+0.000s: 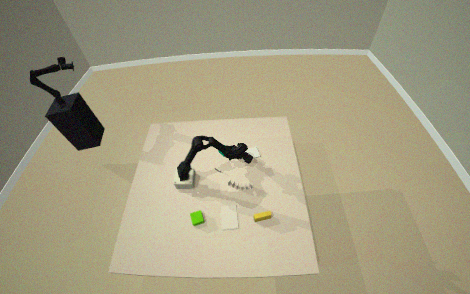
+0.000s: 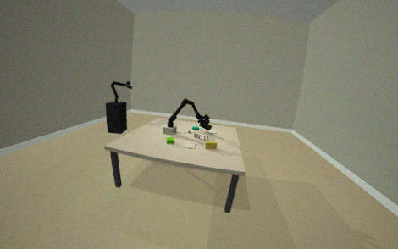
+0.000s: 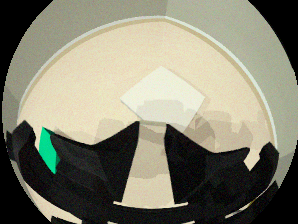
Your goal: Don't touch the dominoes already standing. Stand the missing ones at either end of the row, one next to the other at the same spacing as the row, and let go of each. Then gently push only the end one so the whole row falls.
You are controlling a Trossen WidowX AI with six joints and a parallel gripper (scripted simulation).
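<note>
My gripper tip is now 60 mm short of the white tile, 20 mm to the right of it and 40 mm above it. The rest, counted from my gripper tip: white pad (220 mm behind, 460 mm to the right, 40 mm below); yellow block (10 mm behind, 510 mm to the right); teal block (160 mm behind, 90 mm to the left, 20 mm below).
</note>
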